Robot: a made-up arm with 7 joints. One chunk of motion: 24 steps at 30 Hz.
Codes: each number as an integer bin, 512 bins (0 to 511) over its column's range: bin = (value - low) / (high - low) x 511, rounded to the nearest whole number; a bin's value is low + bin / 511 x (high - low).
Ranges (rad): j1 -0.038..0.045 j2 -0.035..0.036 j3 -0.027..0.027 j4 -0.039..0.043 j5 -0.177..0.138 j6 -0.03..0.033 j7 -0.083..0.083
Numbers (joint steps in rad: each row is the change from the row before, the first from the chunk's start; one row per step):
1: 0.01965 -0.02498 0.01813 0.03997 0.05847 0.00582 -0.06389
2: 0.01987 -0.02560 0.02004 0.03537 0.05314 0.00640 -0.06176
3: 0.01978 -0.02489 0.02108 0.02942 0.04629 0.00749 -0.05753
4: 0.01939 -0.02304 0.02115 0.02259 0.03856 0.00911 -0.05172
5: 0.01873 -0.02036 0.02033 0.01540 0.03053 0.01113 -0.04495
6: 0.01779 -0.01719 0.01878 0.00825 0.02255 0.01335 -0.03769
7: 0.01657 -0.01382 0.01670 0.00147 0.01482 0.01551 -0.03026
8: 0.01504 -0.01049 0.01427 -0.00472 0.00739 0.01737 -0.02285
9: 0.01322 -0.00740 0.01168 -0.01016 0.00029 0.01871 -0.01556
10: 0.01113 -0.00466 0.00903 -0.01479 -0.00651 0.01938 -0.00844
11: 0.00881 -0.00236 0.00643 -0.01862 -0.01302 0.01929 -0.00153
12: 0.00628 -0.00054 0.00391 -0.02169 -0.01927 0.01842 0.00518
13: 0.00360 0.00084 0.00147 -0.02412 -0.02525 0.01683 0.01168
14: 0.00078 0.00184 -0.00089 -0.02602 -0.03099 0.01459 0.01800
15: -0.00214 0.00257 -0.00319 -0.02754 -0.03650 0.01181 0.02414
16: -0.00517 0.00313 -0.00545 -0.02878 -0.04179 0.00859 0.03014
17: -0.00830 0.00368 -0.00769 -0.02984 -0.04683 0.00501 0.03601
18: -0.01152 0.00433 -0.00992 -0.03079 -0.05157 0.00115 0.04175
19: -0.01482 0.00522 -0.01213 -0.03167 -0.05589 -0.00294 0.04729
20: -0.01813 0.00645 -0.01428 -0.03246 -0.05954 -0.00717 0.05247
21: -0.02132 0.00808 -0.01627 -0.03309 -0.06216 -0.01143 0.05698
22: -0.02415 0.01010 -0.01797 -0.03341 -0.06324 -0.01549 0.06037
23: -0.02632 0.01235 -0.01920 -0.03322 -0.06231 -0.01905 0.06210
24: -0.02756 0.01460 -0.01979 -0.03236 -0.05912 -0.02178 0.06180
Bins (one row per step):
1: 355 72 427 492 382 291 59
2: 356 68 445 463 373 295 65
3: 356 73 455 426 362 304 78
4: 353 86 456 384 350 317 96
5: 349 105 448 339 337 334 117
6: 343 128 433 294 324 352 139
7: 336 152 414 252 311 369 162
8: 327 176 391 214 299 384 185
9: 315 199 366 180 288 395 208
10: 302 218 341 151 277 401 230
11: 288 235 316 127 266 400 251
12: 273 248 293 108 256 393 271
13: 256 258 269 93 246 380 291
14: 239 265 247 81 237 362 311
15: 221 270 225 71 228 339 330
16: 202 274 204 64 219 313 348
17: 183 278 183 57 211 284 366
18: 163 283 162 51 203 253 384
19: 143 289 141 46 196 219 401
20: 122 298 120 41 191 185 417
21: 103 310 102 37 186 151 431
22: 85 325 85 35 185 118 441
23: 72 341 74 36 186 89 447
24: 64 357 68 41 191 67 446

